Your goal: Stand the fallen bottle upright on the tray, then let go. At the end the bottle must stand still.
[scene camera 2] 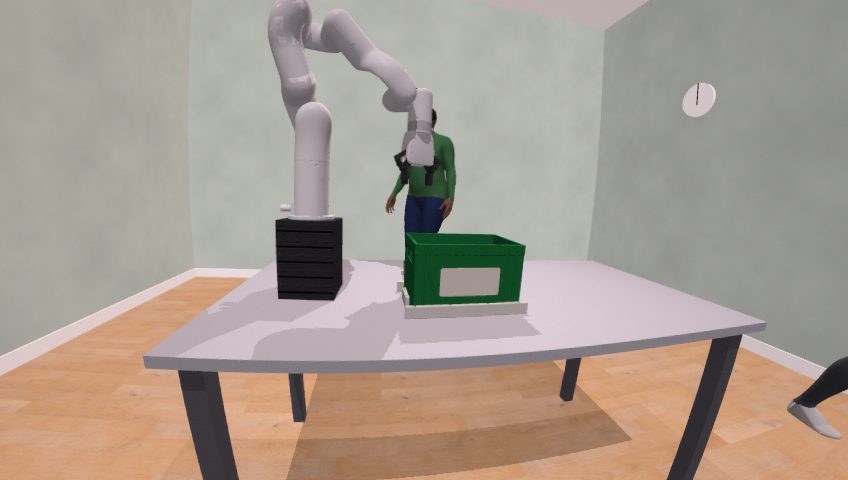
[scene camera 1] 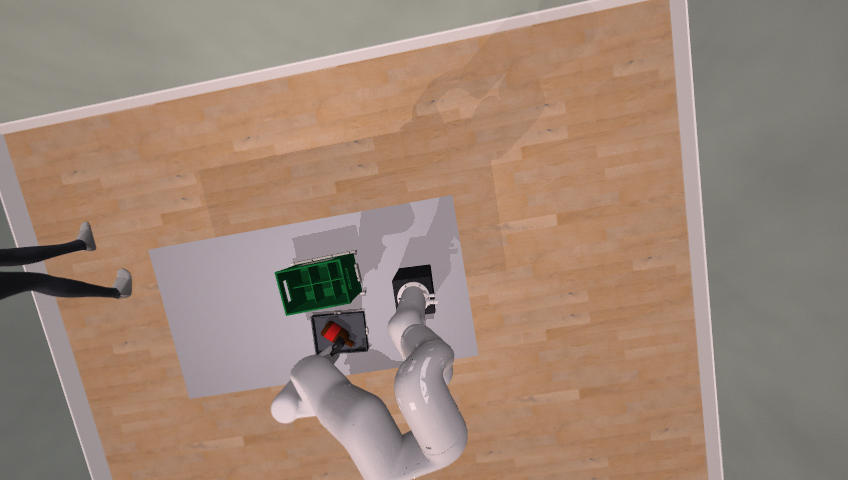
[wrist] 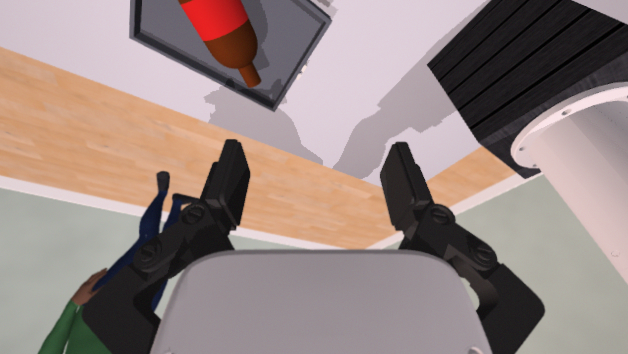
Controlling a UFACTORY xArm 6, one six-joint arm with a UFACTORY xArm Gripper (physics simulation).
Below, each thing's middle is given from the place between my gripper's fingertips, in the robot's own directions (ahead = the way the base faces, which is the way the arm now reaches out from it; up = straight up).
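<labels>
The dark grey tray [scene camera 1: 354,322] is 90 mm ahead of my hand and 90 mm to the left of it, and it sits 300 mm below the hand. As for the green crate [scene camera 2: 440,268], my hand is 120 mm short of it, 180 mm to the left of it and 230 mm above it.
</labels>
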